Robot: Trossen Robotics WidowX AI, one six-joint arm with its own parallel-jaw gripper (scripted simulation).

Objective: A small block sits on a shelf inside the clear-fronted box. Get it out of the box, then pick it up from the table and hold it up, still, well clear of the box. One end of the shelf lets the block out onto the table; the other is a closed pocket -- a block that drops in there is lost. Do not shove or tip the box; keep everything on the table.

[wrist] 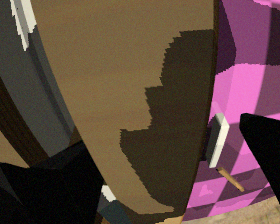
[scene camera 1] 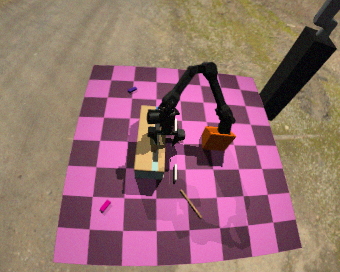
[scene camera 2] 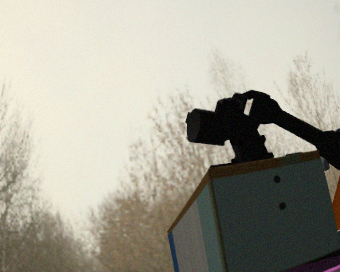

Observation:
The pictures show: my gripper and a box.

